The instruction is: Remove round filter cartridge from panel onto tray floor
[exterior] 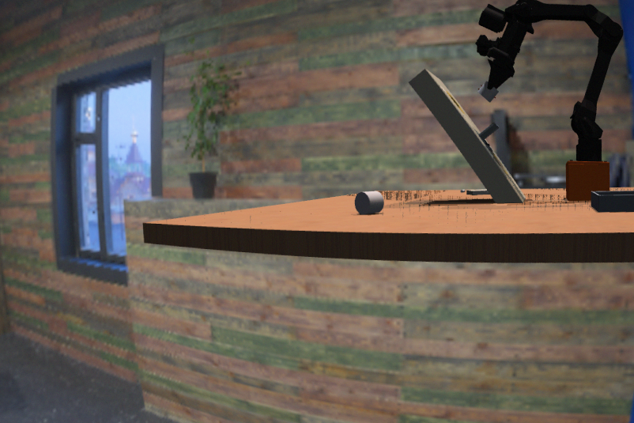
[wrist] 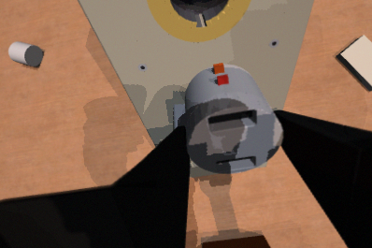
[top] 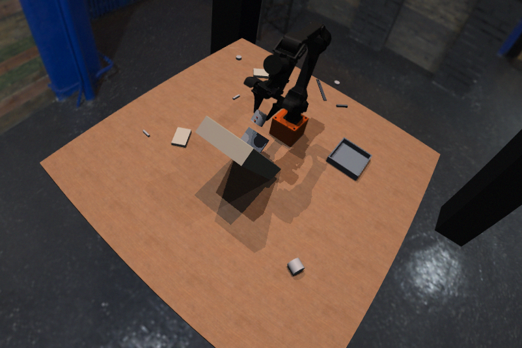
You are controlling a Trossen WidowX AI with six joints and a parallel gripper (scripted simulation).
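Now: the grey box 31 cm behind my gripper tip, 30 cm to the left of it and 28 cm below it. From my gripper tip the other things lie so: round grey filter cartridge (right at my gripper tip); service panel (7 cm ahead, 11 cm below).
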